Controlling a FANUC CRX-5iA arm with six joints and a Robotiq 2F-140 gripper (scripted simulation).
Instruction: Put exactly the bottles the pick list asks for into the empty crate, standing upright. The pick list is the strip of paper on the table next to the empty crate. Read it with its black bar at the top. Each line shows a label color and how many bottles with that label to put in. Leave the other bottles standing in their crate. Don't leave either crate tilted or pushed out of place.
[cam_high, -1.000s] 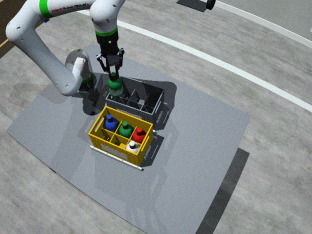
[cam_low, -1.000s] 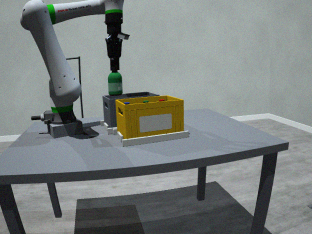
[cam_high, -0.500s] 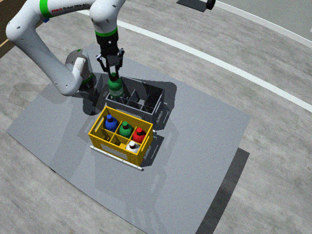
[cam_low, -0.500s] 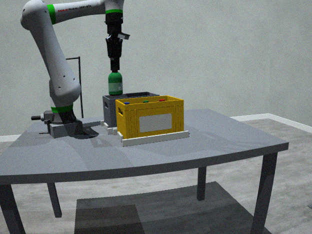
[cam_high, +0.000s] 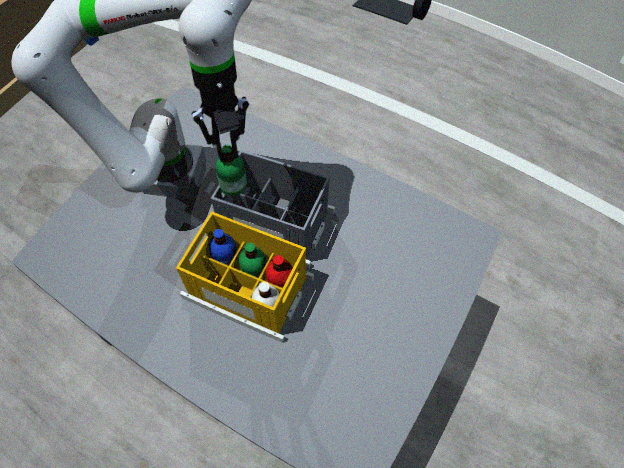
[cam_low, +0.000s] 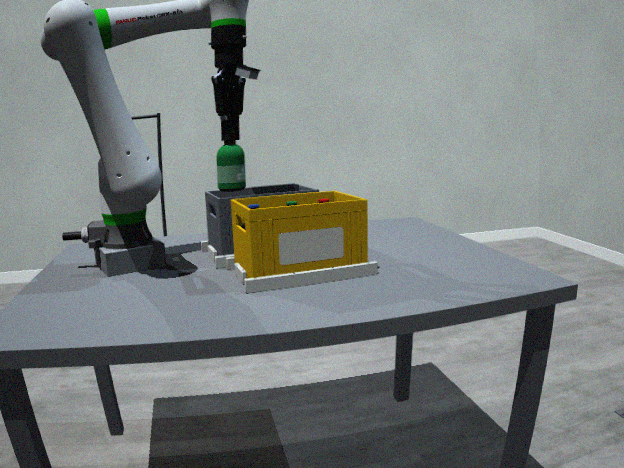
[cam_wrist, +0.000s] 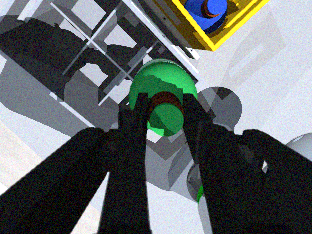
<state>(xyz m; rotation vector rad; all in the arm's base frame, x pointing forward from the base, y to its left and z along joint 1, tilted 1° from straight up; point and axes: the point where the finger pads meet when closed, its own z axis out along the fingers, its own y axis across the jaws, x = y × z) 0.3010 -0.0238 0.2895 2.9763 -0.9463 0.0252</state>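
Right now my hand is 27 cm above the grey crate, 8 cm short of it and 6 cm to the right of it. Also, from my hand: green bottle 26 cm below, 14 cm ahead, 11 cm to the right; then yellow crate 27 cm below, 16 cm to the right, 14 cm ahead; then blue bottle 26 cm below, 13 cm to the right, 4 cm ahead.
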